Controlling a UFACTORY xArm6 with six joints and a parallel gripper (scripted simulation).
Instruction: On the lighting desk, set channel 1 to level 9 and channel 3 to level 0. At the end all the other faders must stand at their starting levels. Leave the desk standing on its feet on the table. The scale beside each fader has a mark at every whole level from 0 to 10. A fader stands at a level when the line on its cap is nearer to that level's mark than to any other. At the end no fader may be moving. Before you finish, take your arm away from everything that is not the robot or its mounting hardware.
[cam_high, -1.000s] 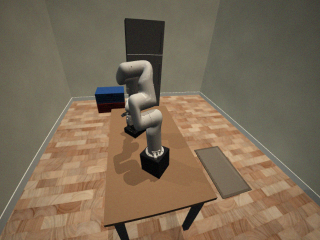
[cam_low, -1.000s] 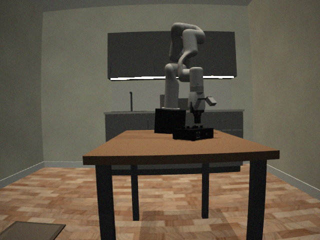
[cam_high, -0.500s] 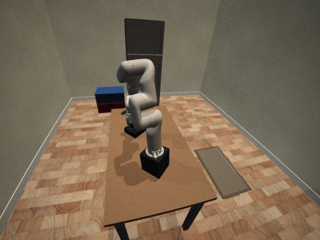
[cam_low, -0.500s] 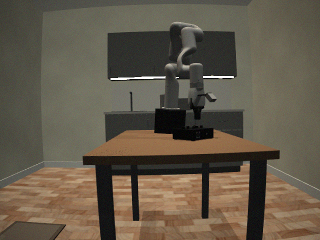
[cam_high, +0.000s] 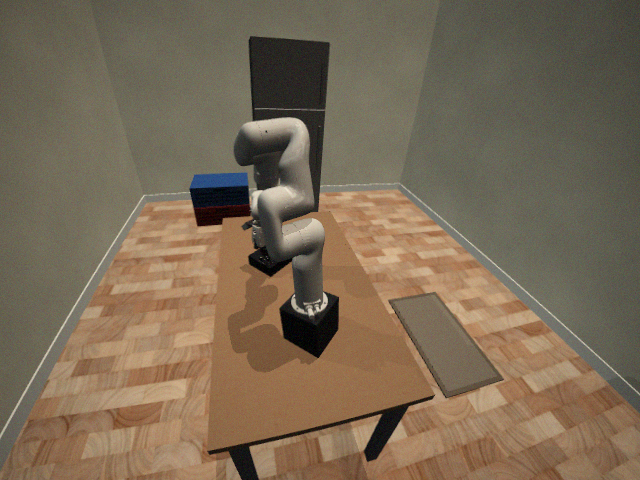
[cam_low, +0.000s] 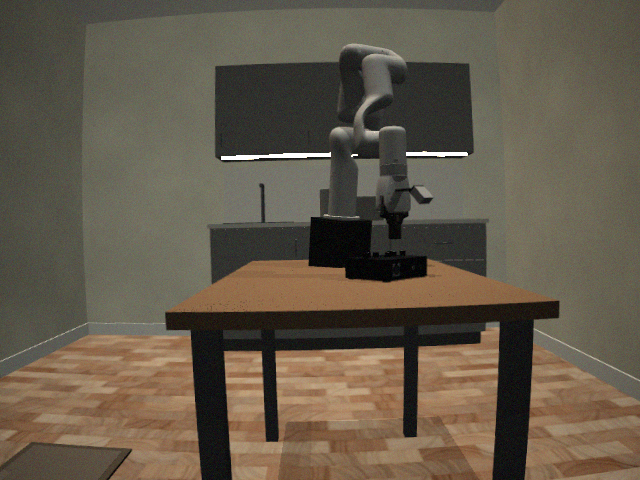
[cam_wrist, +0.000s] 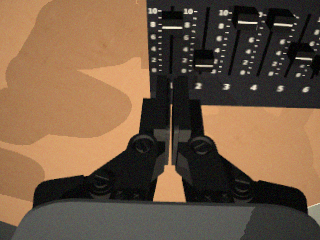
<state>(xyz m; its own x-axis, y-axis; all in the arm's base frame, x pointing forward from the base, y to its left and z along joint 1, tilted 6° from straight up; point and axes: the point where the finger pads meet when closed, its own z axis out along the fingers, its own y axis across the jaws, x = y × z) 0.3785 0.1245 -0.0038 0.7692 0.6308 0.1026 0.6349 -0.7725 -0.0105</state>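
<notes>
The fader cap is 5 cm below my hand, 2 cm to the left of it and 2 cm ahead of it.
</notes>
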